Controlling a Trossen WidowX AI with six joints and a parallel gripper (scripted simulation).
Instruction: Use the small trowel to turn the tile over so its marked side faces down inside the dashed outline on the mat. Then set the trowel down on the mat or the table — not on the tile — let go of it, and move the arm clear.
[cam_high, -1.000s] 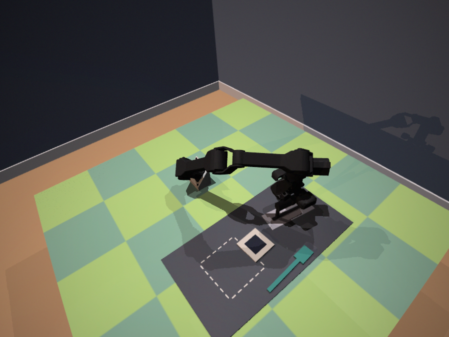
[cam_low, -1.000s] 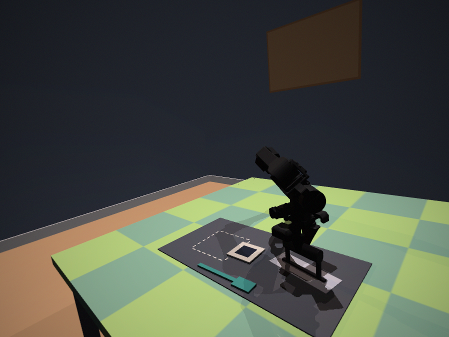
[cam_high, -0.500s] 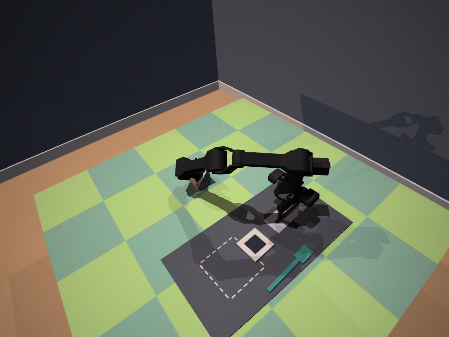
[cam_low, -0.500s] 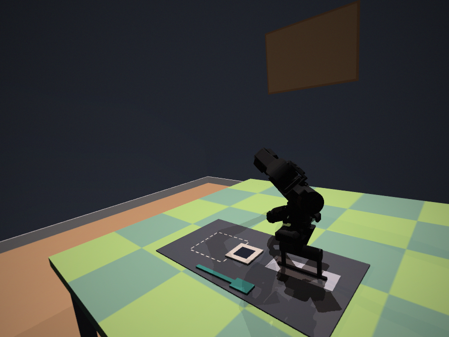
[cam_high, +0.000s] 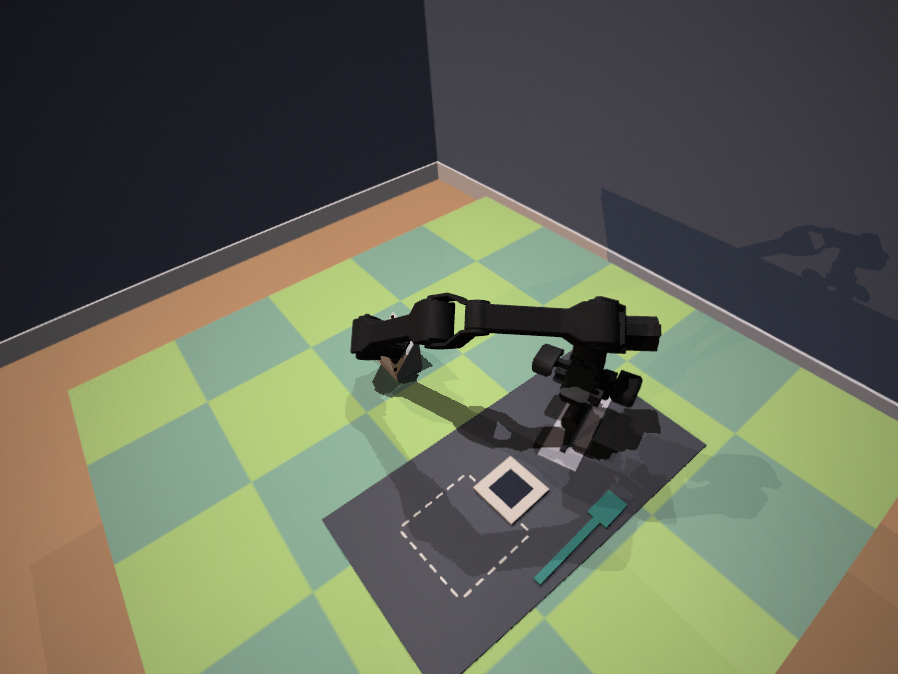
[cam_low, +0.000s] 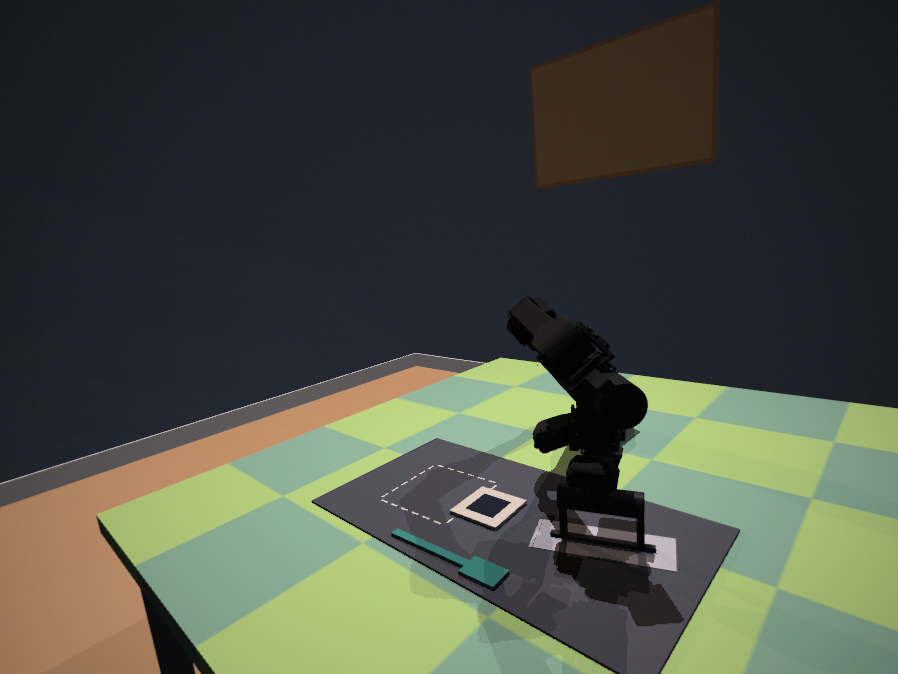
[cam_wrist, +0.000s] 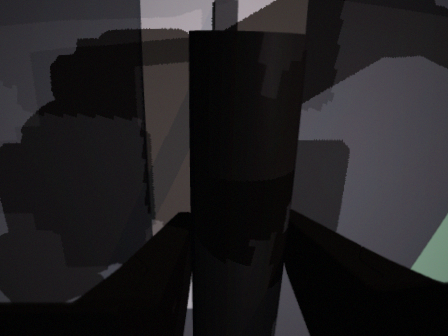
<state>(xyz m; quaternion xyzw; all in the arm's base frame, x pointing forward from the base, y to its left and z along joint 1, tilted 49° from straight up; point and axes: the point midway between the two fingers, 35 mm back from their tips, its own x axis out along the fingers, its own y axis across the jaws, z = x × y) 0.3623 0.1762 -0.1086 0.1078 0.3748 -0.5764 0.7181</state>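
The dark mat lies 170 mm to the right of my gripper tip, 80 mm below it and 30 mm ahead of it. From my gripper tip the other things lie so: tile 200 mm to the right, 60 mm below, 40 mm ahead; teal trowel 170 mm ahead, 140 mm to the right, 60 mm below.
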